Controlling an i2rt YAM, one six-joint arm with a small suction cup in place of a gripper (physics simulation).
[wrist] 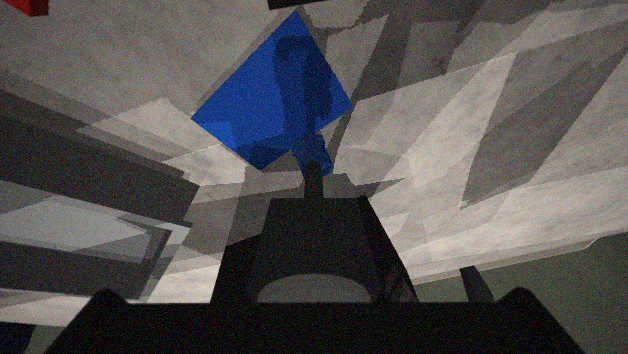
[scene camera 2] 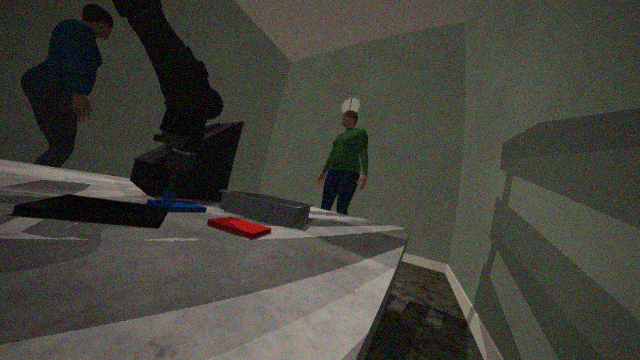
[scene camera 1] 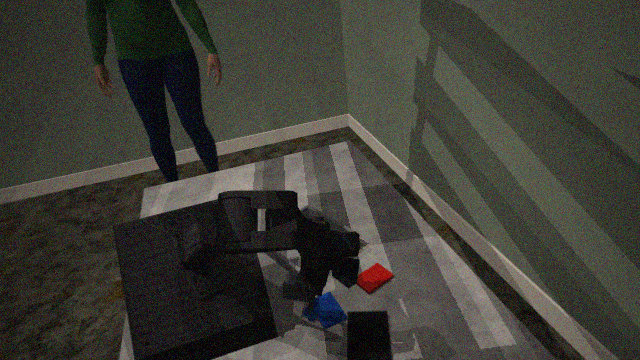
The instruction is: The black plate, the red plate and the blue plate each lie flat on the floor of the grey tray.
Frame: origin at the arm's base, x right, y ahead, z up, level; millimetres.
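Seen in the pictures: end effector, tool point: (wrist: 313, 148) (scene camera 2: 167, 203) (scene camera 1: 310, 319).
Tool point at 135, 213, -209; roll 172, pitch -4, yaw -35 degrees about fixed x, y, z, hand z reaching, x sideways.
A point is followed by its place in that frame, as x, y, z.
The blue plate (scene camera 1: 328, 309) {139, 263, -198} (scene camera 2: 177, 206) {148, 289, -198} (wrist: 270, 95) {141, 271, -198} lies flat on the table. My blue suction cup (scene camera 1: 311, 311) {135, 213, -209} (scene camera 2: 168, 196) (wrist: 311, 149) sits down on it close to one edge, and the plate rests on the table surface. The red plate (scene camera 1: 374, 276) {97, 423, -200} (scene camera 2: 238, 226) {112, 431, -200} lies flat on the table to the right of the arm. The black plate (scene camera 1: 368, 336) {258, 310, -198} (scene camera 2: 151, 215) {218, 360, -198} (wrist: 291, 3) {181, 297, -198} lies flat at the front. The grey tray (scene camera 2: 261, 211) {-18, 364, -189} stands behind the red plate; none of the plates is in it, and the arm hides most of it in scene camera 1.
The arm's dark base block (scene camera 1: 193, 286) {55, -24, -42} fills the left of the table. A person in a green top (scene camera 1: 176, 89) (scene camera 2: 348, 157) stands beyond the table. The table edge (scene camera 2: 398, 250) {-106, 696, -209} drops off to the floor, with walls close behind.
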